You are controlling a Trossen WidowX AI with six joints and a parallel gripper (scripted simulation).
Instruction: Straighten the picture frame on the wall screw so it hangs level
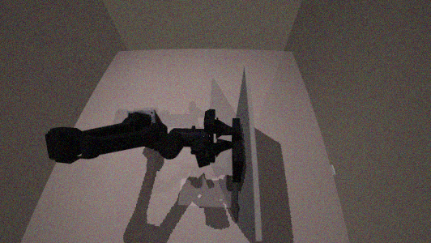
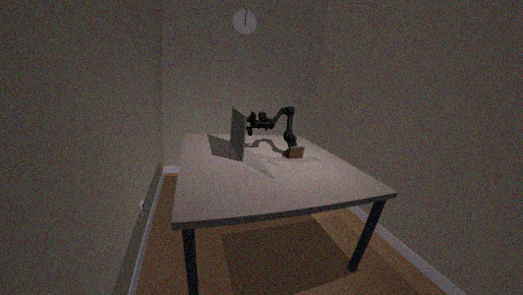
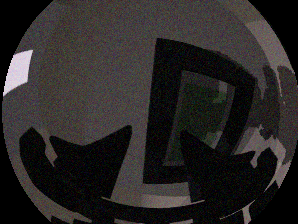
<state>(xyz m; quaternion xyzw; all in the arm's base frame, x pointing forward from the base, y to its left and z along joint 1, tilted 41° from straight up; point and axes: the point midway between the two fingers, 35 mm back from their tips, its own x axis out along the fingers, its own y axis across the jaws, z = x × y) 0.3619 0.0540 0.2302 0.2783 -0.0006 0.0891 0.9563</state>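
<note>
Now: gripper tip 10 mm short of the picture frame, 10 mm to the left of it and 50 mm above it. Also, from my gripper tip: wall panel: 20 mm ahead, 10 mm to the right, 60 mm below.
</note>
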